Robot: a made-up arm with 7 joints.
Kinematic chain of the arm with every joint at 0, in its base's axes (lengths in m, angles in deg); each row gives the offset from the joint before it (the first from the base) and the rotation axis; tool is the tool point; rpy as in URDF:
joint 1: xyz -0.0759 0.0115 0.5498 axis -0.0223 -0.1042 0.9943
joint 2: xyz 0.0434 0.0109 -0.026 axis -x
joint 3: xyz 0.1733 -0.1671 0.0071 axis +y
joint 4: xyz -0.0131 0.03 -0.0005 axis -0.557 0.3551 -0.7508
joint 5: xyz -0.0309 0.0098 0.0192 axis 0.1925 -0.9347 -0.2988
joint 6: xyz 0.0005 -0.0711 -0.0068 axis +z
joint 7: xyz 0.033 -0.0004 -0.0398 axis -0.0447 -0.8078 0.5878
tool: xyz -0.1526 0.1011 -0.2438 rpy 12.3 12.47 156
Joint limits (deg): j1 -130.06..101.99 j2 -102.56..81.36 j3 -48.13..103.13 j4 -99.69..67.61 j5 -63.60..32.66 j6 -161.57..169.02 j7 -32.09..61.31
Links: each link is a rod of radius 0.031 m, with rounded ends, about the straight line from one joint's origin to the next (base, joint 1, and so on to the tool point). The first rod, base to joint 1, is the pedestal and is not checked.
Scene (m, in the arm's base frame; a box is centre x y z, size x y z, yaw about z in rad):
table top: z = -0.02
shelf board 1: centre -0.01 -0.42 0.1 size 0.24 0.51 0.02 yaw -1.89
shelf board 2: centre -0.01 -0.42 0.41 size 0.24 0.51 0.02 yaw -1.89
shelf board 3: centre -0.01 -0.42 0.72 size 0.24 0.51 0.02 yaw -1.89
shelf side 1: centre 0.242 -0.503 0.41 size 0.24 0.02 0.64 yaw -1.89
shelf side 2: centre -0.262 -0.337 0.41 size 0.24 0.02 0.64 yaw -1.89
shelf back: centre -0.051 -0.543 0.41 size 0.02 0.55 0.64 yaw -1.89
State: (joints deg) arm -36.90 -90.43 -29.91 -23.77 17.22 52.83 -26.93
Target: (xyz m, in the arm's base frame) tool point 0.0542 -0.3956 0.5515
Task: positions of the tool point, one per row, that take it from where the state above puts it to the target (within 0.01 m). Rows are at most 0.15 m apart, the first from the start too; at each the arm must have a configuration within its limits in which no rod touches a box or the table.
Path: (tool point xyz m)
1: 0.2038 0.2092 0.3288
2: 0.0931 0.2312 0.3416
3: -0.0094 0.2128 0.3591
4: -0.0902 0.1634 0.3818
5: -0.1421 0.0955 0.4095
6: -0.1633 0.0219 0.4405
7: -0.1572 -0.0468 0.4730
8: -0.1638 -0.1241 0.4809
9: -0.1503 -0.1996 0.4926
10: -0.1183 -0.2680 0.5070
11: -0.0708 -0.3252 0.5226
12: -0.0117 -0.3682 0.5380
13: 0.0542 -0.3956 0.5515

